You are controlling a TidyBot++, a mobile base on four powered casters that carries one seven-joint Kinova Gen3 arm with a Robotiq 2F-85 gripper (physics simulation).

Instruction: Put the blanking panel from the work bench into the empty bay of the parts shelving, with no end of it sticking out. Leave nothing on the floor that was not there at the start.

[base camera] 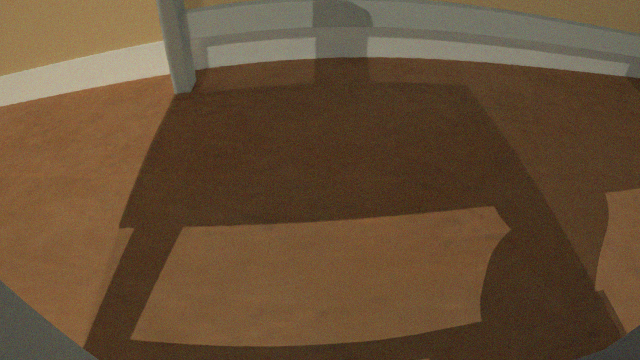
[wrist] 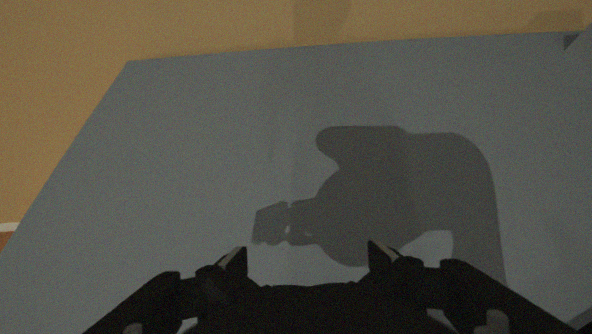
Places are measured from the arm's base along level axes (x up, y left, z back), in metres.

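Pixels of known places: gripper, fingertip midpoint: [wrist: 307, 257].
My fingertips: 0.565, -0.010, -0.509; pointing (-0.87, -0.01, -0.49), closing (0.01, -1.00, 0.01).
Behind a point stands the place of what it marks, as x, y, z.
My gripper [wrist: 307, 257] @(0.565, -0.010, -0.509) is open, with its two black fingertips wide apart and no object between them in the wrist view. It is over the grey-blue top of the work bench [wrist: 150, 150] @(0.517, 0.184, -0.656), which fills most of that view and carries the arm's dark shadow right of centre. How high the fingers are above it is hard to tell. In the base camera view a leg of the bench [base camera: 176, 50] @(-0.292, 0.254, -0.794) stands at the upper left, and its low rear rail runs to the right. The blanking panel and the parts shelving do not show in either view.
A grey slanted object [wrist: 582, 45] @(0.535, -0.479, -0.807) is cut off at the upper right edge of the wrist view. A tan wall [base camera: 75, 30] @(-0.232, 0.571, -0.921) [wrist: 60, 75] @(0.479, 0.510, -0.922) with a white skirting board [base camera: 90, 65] @(-0.331, 0.550, -0.908) stands behind the bench. Broad shadows lie across the brown floor [base camera: 325, 280] @(-0.397, -0.015, -0.327).
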